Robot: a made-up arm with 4 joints. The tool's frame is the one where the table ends. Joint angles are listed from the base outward.
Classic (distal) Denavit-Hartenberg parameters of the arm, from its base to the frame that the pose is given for. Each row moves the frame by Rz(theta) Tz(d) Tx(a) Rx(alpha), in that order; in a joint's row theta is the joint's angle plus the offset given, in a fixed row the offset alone. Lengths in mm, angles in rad.
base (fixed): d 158  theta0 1.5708  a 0  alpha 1.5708
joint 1: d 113  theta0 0  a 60  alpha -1.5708
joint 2: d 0  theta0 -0.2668  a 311  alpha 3.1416
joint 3: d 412  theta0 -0.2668  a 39  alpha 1.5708
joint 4: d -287  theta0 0  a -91  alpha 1.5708
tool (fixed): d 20  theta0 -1.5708  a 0  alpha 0
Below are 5 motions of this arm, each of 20 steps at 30 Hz.
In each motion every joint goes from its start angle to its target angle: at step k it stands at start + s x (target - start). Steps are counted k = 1, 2, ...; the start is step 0. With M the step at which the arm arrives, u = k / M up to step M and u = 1 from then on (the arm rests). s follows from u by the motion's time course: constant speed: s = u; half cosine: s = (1 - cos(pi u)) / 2; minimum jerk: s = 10 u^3 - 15 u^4 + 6 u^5.
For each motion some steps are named. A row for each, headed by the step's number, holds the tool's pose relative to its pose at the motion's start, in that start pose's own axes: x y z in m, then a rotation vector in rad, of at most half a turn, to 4 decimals.
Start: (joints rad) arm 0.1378 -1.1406 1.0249 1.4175
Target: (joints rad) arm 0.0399 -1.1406 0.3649 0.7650
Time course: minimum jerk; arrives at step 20
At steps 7, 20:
7: -0.0021 0.0016 0.0340 0.1645 -0.1559 0.0159
20: -0.0260 0.0179 0.1377 0.6539 -0.6414 0.2230

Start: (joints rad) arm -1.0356 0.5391 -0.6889 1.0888
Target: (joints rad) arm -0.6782 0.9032 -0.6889 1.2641
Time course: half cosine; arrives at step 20
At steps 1, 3, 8, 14, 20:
1: 0.0002 -0.0005 0.0020 -0.0003 -0.0029 -0.0008
3: 0.0018 -0.0049 0.0179 -0.0032 -0.0261 -0.0072
8: 0.0034 -0.0335 0.1117 -0.0263 -0.1649 -0.0520
14: -0.0201 -0.0817 0.2461 -0.0812 -0.3750 -0.1407
20: -0.0406 -0.1034 0.3022 -0.1140 -0.4690 -0.1892

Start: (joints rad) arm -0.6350 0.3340 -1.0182 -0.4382
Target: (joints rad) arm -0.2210 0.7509 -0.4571 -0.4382
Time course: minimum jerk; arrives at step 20
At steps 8, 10, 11, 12, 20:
8: 0.0332 0.0697 0.0624 0.0314 -0.1350 0.0128
10: 0.0448 0.1084 0.1000 0.0522 -0.2119 0.0200
11: 0.0486 0.1276 0.1194 0.0635 -0.2510 0.0236
12: 0.0511 0.1456 0.1381 0.0748 -0.2883 0.0271
20: 0.0501 0.2056 0.2040 0.1188 -0.4198 0.0397

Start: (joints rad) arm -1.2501 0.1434 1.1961 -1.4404
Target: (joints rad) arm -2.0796 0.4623 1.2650 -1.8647
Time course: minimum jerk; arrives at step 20
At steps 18, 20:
18: 0.3087 -0.0085 0.1930 -0.0902 0.2827 0.6329
20: 0.3112 -0.0074 0.1949 -0.0919 0.2860 0.6372

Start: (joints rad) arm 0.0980 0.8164 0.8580 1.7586
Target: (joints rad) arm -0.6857 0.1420 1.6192 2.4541
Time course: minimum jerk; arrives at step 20
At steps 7, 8, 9, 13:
7: 0.0590 0.0839 -0.1154 -0.3431 0.3360 0.0526
8: 0.0745 0.1055 -0.1622 -0.4588 0.4559 0.0698
9: 0.0880 0.1238 -0.2156 -0.5802 0.5884 0.0880
13: 0.1046 0.1413 -0.4372 -0.9958 1.1490 0.1564

